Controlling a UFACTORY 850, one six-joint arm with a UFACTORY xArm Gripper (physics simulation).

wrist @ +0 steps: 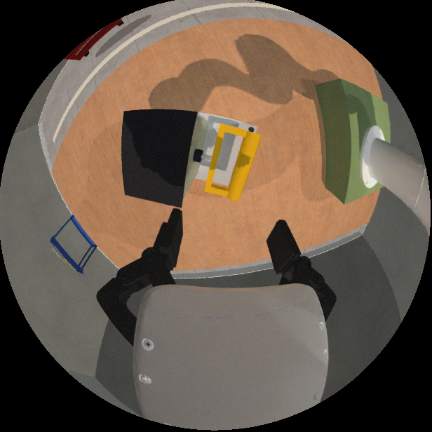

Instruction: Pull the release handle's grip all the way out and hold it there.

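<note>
The release handle's yellow grip [243, 167] is a rectangular frame with a thick outer bar, at the middle of the wrist view. It sits over a light grey base plate [201, 173], on the right side of a black-topped housing [159, 155]. A small black knob [198, 155] on a grey rod shows between the housing and the grip. My gripper [229, 226] is open and empty. Its fingertips are nearer the bottom of the view than the grip, one to each side, and apart from it. The housing's top hides part of the base.
A green block [335, 145] with a white round flange and the arm's pale tube stands at the right. The wooden table top [100, 210] has a grey edge near the gripper. A blue frame [66, 254] lies beyond its left edge, a red object [95, 41] at the upper left.
</note>
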